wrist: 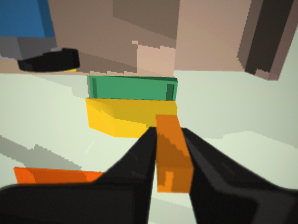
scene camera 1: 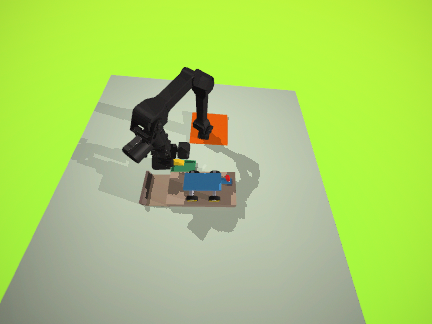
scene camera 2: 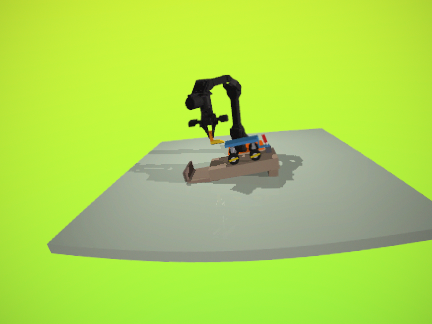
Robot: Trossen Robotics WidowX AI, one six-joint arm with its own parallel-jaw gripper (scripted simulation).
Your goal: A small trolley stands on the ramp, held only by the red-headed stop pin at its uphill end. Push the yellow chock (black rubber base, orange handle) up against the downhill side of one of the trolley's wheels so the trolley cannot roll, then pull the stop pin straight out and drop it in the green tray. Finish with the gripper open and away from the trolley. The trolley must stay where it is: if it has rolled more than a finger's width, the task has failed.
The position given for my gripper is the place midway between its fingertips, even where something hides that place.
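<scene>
In scene camera 1 I can see my gripper (scene camera 1: 169, 159), and a blue trolley (scene camera 1: 212, 181) is in view there too. The wrist view shows my gripper (wrist: 167, 133) again. My gripper carries a yellow chock (wrist: 128, 118).
</scene>
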